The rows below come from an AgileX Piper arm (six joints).
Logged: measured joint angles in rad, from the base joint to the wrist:
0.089, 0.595, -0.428, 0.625, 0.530, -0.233
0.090, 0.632, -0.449, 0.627, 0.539, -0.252
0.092, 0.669, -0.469, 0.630, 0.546, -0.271
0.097, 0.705, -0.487, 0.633, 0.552, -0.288
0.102, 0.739, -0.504, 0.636, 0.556, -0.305
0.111, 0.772, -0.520, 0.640, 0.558, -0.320
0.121, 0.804, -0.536, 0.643, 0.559, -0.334
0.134, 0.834, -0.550, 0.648, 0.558, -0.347
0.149, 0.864, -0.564, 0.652, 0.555, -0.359
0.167, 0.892, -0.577, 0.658, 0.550, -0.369
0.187, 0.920, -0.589, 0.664, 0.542, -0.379
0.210, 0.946, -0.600, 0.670, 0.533, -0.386
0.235, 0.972, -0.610, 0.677, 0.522, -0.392
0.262, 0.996, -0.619, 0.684, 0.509, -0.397
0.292, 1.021, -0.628, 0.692, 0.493, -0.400
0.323, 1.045, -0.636, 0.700, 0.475, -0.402
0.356, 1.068, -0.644, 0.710, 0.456, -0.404
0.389, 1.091, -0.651, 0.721, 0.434, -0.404
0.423, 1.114, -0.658, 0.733, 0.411, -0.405
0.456, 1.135, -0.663, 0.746, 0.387, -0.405
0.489, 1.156, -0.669, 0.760, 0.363, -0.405
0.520, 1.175, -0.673, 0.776, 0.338, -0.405
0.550, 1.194, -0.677, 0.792, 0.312, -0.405
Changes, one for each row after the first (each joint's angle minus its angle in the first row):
0.001, 0.037, -0.021, 0.002, 0.009, -0.019
0.003, 0.074, -0.041, 0.005, 0.016, -0.038
0.008, 0.110, -0.059, 0.008, 0.022, -0.055
0.013, 0.144, -0.076, 0.011, 0.026, -0.072
0.022, 0.177, -0.092, 0.015, 0.028, -0.087
0.032, 0.209, -0.108, 0.018, 0.029, -0.101
0.045, 0.239, -0.122, 0.023, 0.028, -0.114
0.060, 0.269, -0.136, 0.027, 0.025, -0.126
0.078, 0.297, -0.149, 0.033, 0.020, -0.136
0.098, 0.325, -0.161, 0.039, 0.012, -0.146
0.121, 0.351, -0.172, 0.045, 0.003, -0.153
0.146, 0.377, -0.182, 0.052, -0.008, -0.159
0.173, 0.401, -0.191, 0.059, -0.021, -0.164
0.203, 0.426, -0.200, 0.067, -0.037, -0.167
0.234, 0.450, -0.208, 0.075, -0.055, -0.169
0.267, 0.473, -0.216, 0.085, -0.074, -0.171
0.300, 0.496, -0.223, 0.096, -0.096, -0.171
0.334, 0.519, -0.230, 0.108, -0.119, -0.172
0.367, 0.540, -0.235, 0.121, -0.143, -0.172
0.400, 0.561, -0.241, 0.135, -0.167, -0.172
0.431, 0.580, -0.245, 0.151, -0.192, -0.172
0.461, 0.599, -0.249, 0.167, -0.218, -0.172

